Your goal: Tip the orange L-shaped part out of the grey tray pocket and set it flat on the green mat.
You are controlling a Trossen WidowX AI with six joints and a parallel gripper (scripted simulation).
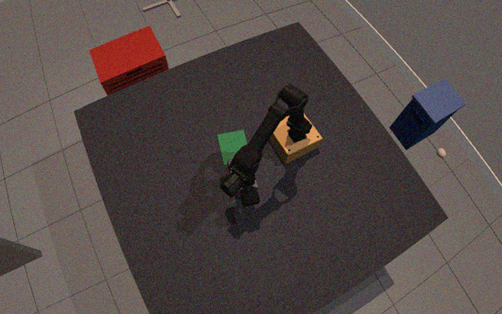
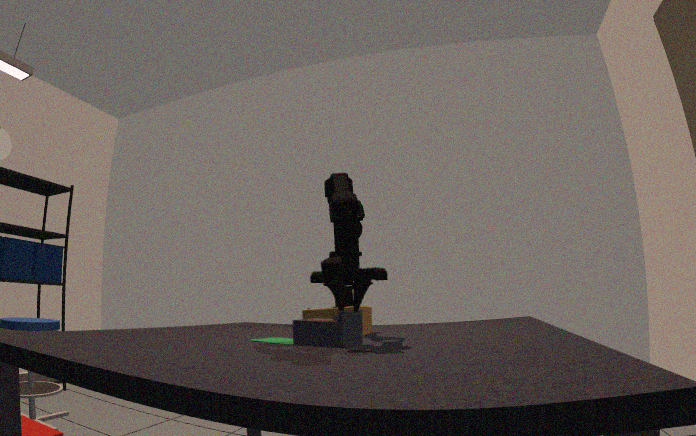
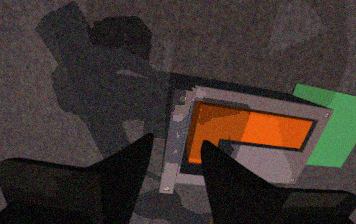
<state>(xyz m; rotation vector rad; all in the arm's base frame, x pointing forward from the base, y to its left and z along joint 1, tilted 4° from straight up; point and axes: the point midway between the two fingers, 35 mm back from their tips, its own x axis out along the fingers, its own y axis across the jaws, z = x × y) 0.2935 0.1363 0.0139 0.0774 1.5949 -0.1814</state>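
My gripper tip is now 10 mm past the orange L-shaped part, 50 mm to the left of it and 40 mm above it.
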